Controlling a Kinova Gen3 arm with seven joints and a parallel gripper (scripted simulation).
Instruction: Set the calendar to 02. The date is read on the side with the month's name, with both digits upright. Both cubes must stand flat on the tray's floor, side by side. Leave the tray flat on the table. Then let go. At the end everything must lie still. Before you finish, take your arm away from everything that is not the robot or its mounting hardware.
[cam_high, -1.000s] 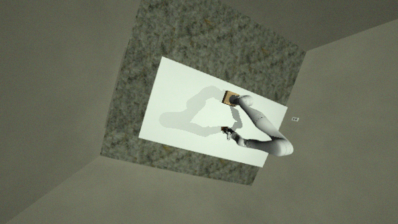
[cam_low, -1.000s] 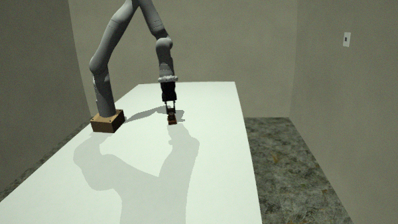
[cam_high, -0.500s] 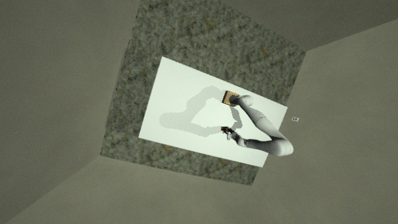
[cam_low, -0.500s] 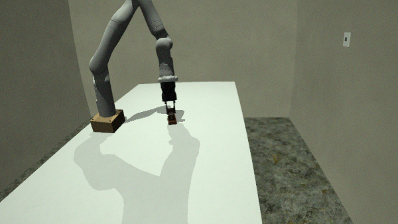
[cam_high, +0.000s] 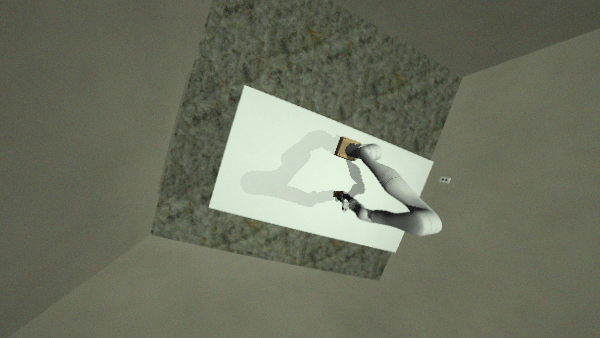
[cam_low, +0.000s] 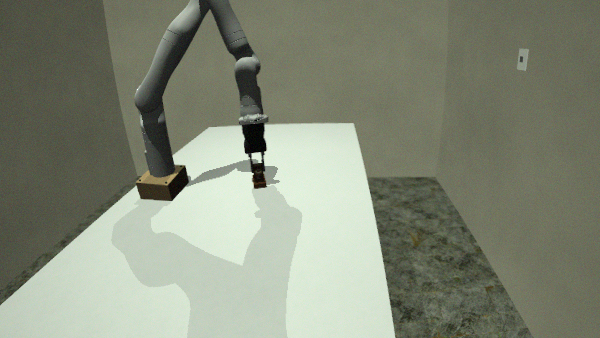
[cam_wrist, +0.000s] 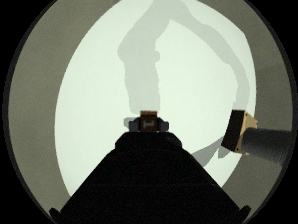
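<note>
Now: hand 1 cm past the brown tray, 2 cm to the right of it and 6 cm above it. Also, from my hand: brown calendar cube 1 cm below.
</note>
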